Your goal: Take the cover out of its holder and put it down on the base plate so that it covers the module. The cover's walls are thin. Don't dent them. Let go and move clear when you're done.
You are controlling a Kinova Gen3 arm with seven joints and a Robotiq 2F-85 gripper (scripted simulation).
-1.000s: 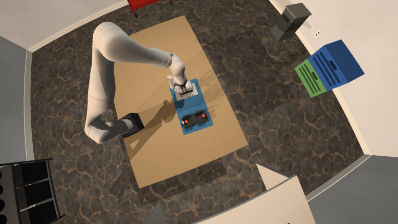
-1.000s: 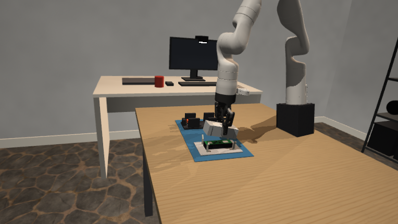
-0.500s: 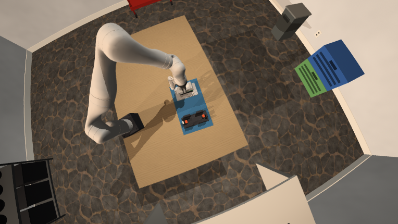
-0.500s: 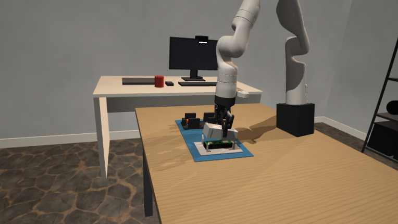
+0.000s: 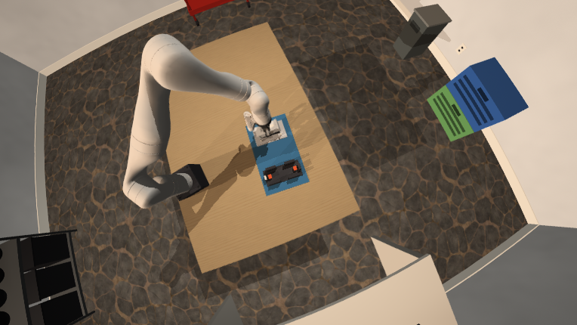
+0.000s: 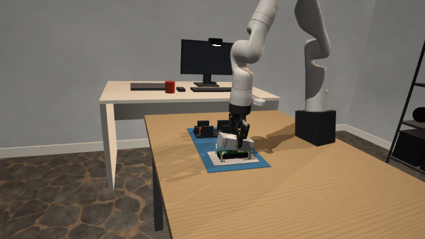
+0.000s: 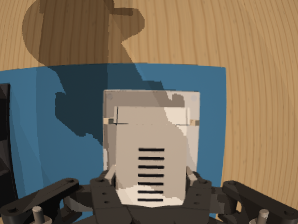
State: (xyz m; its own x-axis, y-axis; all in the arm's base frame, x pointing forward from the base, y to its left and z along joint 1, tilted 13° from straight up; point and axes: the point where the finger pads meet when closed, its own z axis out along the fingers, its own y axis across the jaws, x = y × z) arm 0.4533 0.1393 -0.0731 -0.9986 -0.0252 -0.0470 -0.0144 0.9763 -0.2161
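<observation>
My hand is 10 mm above the cover.
</observation>
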